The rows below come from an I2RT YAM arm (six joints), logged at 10 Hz.
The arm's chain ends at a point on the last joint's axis. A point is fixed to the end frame.
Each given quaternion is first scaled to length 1.
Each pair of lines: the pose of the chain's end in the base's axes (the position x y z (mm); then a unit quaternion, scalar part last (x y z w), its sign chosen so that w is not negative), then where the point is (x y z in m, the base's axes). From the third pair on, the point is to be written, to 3 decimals.
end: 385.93 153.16 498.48 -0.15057 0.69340 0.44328 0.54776
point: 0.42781 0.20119 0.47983
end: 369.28 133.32 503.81 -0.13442 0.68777 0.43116 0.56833
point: 0.41405 0.17930 0.48677
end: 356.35 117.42 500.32 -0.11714 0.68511 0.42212 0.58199
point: 0.403 0.162 0.484
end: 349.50 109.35 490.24 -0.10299 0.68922 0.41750 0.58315
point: 0.397 0.152 0.474
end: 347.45 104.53 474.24 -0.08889 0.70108 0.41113 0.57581
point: 0.396 0.146 0.456
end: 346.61 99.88 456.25 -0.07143 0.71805 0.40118 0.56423
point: 0.395 0.140 0.435
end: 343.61 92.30 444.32 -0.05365 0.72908 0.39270 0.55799
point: 0.393 0.131 0.422
